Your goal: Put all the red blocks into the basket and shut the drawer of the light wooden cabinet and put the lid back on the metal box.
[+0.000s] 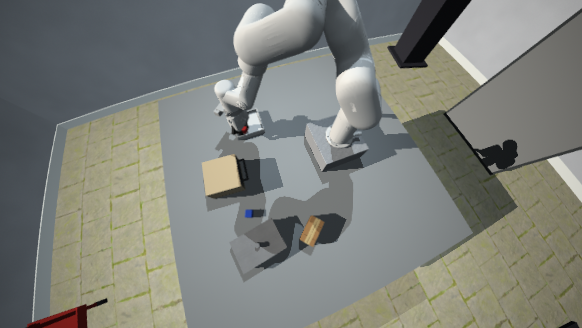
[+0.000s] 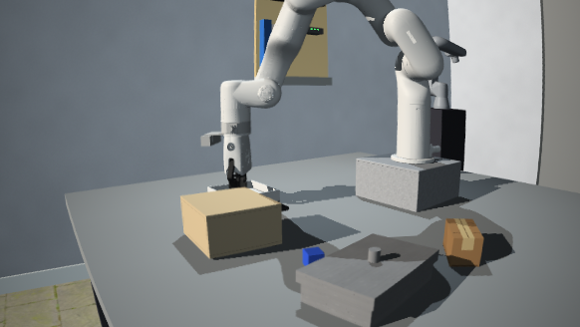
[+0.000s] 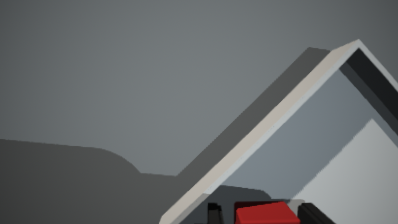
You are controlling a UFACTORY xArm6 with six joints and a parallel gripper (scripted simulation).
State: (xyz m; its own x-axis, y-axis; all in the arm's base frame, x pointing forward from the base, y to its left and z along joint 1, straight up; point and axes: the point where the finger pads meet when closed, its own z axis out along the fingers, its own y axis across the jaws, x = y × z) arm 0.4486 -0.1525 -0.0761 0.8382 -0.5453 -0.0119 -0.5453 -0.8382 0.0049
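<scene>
Now: the white basket 20 mm behind my hand, 40 mm to the right of it and 20 mm below it. Round my hand: blue block 420 mm to the left, 20 mm below; then drawer 80 mm ahead, 240 mm to the left, 10 mm above; then light wooden cabinet 90 mm ahead, 250 mm to the left, 10 mm above.
</scene>
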